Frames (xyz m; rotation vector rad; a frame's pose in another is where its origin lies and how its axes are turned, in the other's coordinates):
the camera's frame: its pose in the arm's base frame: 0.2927 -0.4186 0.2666 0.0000 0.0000 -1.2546
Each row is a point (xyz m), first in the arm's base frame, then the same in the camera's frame.
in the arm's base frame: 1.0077 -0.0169 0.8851
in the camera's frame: -0.1595 0.8045 0.6185
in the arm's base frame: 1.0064 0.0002 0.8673
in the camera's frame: -0.1761 0.8085 0.6007
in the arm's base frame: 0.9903 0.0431 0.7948
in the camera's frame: -0.2219 0.8066 0.5282
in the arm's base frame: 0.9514 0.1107 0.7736
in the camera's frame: -0.2982 0.7906 0.5070
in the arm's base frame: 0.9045 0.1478 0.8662
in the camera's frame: -0.3481 0.7576 0.5996
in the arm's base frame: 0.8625 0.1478 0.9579
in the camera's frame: -0.3611 0.7177 0.6913
